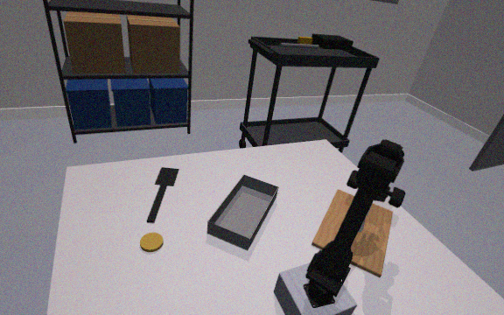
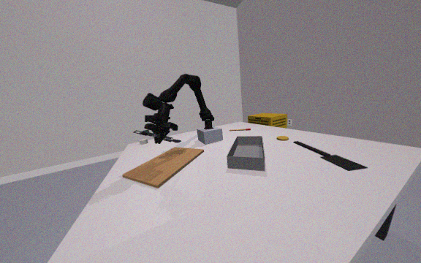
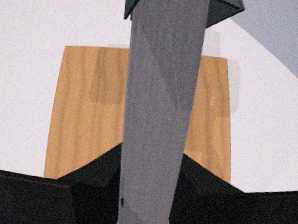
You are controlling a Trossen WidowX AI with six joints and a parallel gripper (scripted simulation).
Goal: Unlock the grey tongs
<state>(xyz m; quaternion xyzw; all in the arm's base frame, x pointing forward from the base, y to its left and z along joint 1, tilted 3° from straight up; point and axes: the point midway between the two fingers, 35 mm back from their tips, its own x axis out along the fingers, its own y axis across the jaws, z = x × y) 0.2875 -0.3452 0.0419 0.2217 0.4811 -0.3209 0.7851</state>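
The wooden board is 3 cm behind my gripper tip, 3 cm to the left of it and 12 cm below it. Round my gripper tip: black spatula: 28 cm ahead, 73 cm to the left, 12 cm below; then roasting tin: 10 cm ahead, 44 cm to the left, 10 cm below; then yellow disc: 2 cm ahead, 77 cm to the left, 12 cm below.
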